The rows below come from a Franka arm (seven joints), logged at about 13 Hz.
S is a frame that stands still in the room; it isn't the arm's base.
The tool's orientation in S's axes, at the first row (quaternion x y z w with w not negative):
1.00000 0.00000 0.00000 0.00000
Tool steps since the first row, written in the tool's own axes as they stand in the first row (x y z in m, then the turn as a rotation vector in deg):
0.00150 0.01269 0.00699 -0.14 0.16 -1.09
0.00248 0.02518 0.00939 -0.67 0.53 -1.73
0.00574 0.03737 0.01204 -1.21 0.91 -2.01
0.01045 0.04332 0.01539 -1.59 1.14 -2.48
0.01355 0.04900 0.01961 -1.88 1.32 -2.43
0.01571 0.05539 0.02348 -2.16 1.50 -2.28
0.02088 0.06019 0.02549 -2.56 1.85 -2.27
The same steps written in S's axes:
0.00150 -0.01269 -0.00699 -0.14 -0.16 1.09
0.00248 -0.02518 -0.00939 -0.67 -0.53 1.73
0.00574 -0.03737 -0.01204 -1.21 -0.91 2.01
0.01045 -0.04332 -0.01539 -1.59 -1.14 2.48
0.01355 -0.04900 -0.01961 -1.88 -1.32 2.43
0.01571 -0.05539 -0.02348 -2.16 -1.50 2.28
0.02088 -0.06019 -0.02549 -2.56 -1.85 2.27

